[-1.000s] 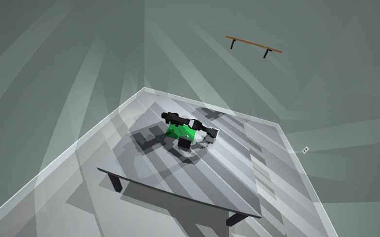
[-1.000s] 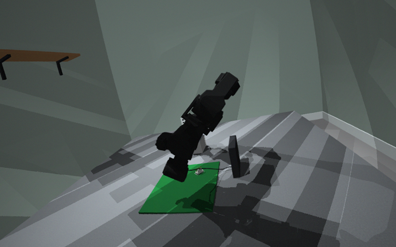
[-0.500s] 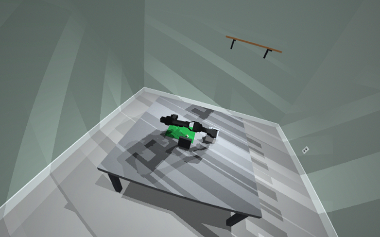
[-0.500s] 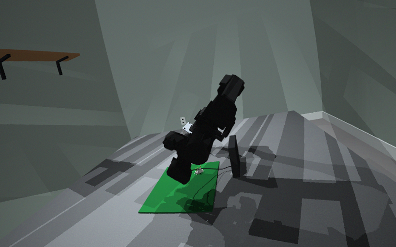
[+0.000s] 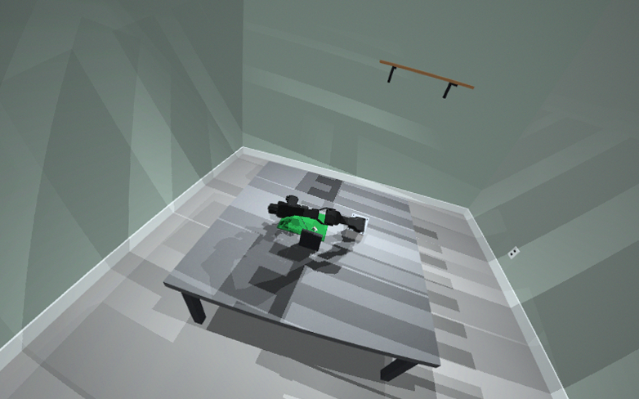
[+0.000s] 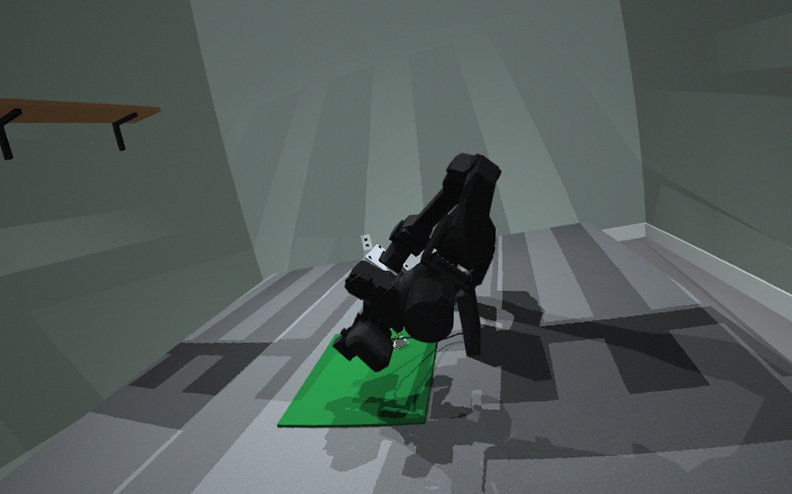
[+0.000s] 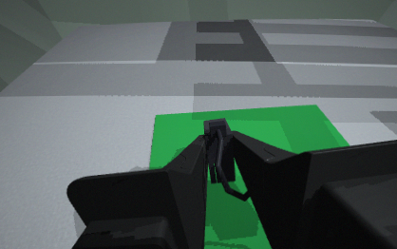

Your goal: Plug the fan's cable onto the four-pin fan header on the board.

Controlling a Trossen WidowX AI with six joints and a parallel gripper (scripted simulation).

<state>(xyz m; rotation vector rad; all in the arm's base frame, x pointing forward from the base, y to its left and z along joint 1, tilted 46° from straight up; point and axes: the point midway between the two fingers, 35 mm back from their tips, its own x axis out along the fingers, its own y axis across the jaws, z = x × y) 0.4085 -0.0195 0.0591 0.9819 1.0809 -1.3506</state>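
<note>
My gripper tip is 120 mm above the green board and 70 mm past it. From my gripper tip the other things lie so: black fan: 190 mm to the left, 140 mm behind, 50 mm below; then black plug: 10 mm below.
</note>
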